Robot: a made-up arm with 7 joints.
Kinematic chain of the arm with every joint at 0, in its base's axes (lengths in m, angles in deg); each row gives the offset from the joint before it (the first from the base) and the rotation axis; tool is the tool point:
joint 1: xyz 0 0.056 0 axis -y
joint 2: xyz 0 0.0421 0 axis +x
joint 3: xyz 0 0 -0.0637 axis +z
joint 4: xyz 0 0 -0.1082 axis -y
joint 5: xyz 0 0 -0.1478 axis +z
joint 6: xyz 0 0 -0.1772 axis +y
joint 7: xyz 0 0 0 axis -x
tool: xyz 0 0 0
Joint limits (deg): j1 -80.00..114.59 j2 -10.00..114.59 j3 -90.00..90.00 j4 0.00..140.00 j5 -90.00..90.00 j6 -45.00..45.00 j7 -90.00..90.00
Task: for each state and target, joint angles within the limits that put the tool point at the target. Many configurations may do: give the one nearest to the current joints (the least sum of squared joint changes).
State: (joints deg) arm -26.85 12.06 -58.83 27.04 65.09 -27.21 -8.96
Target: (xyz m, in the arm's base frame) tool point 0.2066 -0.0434 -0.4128
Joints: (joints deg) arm 14.26 -2.53 -50.94 28.78 65.09 -27.21 -8.96
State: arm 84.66 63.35 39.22 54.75 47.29 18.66 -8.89
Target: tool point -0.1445 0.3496 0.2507
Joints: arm 88.83 75.56 39.97 83.93 47.29 18.66 -8.89
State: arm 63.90 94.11 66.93 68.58 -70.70 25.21 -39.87
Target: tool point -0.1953 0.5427 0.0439
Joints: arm 83.90 99.00 79.78 23.38 -70.70 25.21 -39.87
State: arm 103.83 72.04 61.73 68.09 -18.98 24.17 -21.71
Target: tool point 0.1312 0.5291 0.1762
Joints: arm 114.59 52.61 45.81 27.79 -18.98 24.17 -21.71
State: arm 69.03 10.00 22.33 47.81 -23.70 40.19 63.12
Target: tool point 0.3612 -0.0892 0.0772
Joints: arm 54.42 -10.00 -27.36 71.02 -23.70 40.19 63.12
